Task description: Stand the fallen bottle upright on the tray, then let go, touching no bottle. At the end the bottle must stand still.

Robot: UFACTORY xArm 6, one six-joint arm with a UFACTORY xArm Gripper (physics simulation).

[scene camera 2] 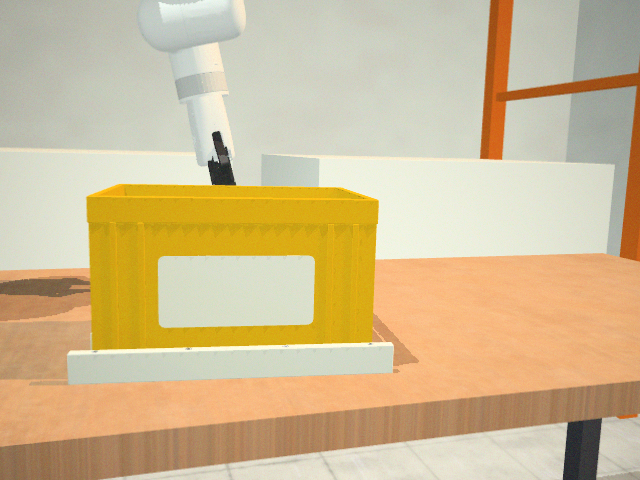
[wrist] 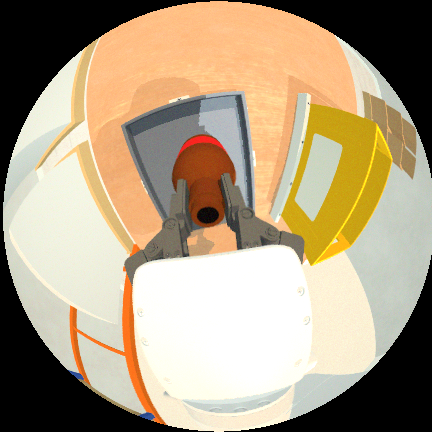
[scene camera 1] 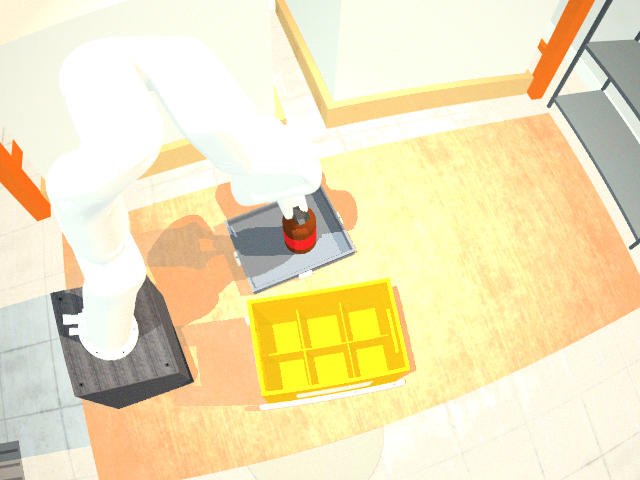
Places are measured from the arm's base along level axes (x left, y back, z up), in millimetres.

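Pixels of known places: gripper, fingertip midpoint: [wrist: 204, 186] [scene camera 1: 300, 212]; arm's base, link origin: [scene camera 1: 108, 330].
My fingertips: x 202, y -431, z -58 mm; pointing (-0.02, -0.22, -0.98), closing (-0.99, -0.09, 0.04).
For each thing: its middle in the pictures, then the offset to it from my fingertips.
- brown bottle with a red band, body centre: [wrist: 203, 172] [scene camera 1: 299, 223] dx -2, dy +4, dz -43 mm
- yellow crate with six compartments, body centre: [scene camera 2: 235, 269] [scene camera 1: 325, 346] [wrist: 340, 182] dx -284, dy +9, dz -39 mm
The brown bottle with a red band [scene camera 1: 300, 238] [wrist: 202, 162] is over the grey tray [scene camera 1: 271, 274] [wrist: 157, 150], right of the tray's middle in scene camera 1. It looks upright or nearly so, neck up. I cannot tell whether its base rests on the tray. My gripper [scene camera 1: 298, 214] [wrist: 204, 186] is shut on the bottle at its neck, one finger on each side, with the open mouth showing between the fingers in the wrist view. In scene camera 2 the gripper's upper part [scene camera 2: 221, 170] shows above the crate, which hides its fingertips, the bottle and the tray.
A yellow crate with six compartments [scene camera 1: 261, 341] [scene camera 2: 232, 237] [wrist: 362, 150] stands close beside the tray. White rails [scene camera 1: 336, 395] [scene camera 2: 232, 364] [wrist: 292, 162] lie along its sides. The arm stands on a dark block [scene camera 1: 121, 374]. Grey shelves [scene camera 1: 599, 124] stand beyond the table.
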